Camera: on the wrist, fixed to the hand. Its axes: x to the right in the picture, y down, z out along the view.
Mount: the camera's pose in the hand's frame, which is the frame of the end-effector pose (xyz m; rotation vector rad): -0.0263 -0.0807 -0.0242 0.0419 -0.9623 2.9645
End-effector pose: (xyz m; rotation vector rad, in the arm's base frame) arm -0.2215 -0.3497 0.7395 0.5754 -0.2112 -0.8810
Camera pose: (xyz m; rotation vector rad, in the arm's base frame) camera -0.2820 -0.3601 0.6761 -0.5383 -1.3639 1.8658
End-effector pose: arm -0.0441 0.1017 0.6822 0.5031 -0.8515 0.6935
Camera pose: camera 0.0144 0.0538 0.6367 0.6649 1.1983 -1.7969
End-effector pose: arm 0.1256 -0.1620 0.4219 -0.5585 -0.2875 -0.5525
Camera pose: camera 0.0611 -0.2221 0.4256 -0.5694 -0.0813 2.6215
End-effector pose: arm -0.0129 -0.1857 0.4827 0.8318 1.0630 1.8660
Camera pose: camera 0.0050 -0.1922 0.3965 -1.4977 0.9946 -0.6769
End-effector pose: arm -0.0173 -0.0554 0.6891 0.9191 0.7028 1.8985
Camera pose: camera 0.0094 -0.0453 0.6056 -1.1776 1.0845 -0.7131
